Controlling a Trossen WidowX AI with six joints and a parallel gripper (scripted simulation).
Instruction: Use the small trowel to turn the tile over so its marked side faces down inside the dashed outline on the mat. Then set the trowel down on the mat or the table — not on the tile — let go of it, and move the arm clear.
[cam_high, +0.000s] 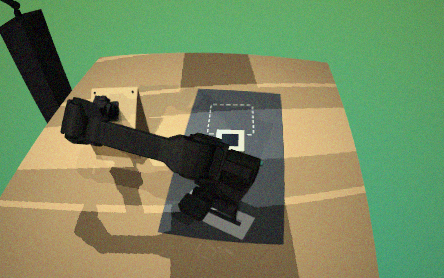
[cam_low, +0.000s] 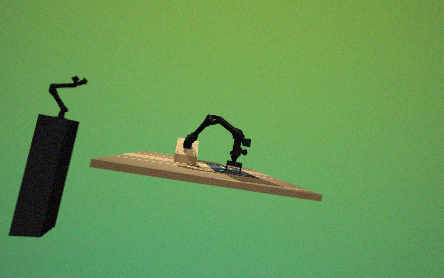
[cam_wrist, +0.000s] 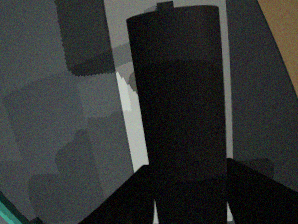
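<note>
The teal trowel lies 18 cm to the left of my gripper tip, 6 cm below it and 1 cm ahead of it. The rest, counted from my gripper tip: cream tile (27 cm to the left, 6 cm below, 4 cm ahead); then dark grey mat (23 cm to the left, 8 cm below, 4 cm ahead).
</note>
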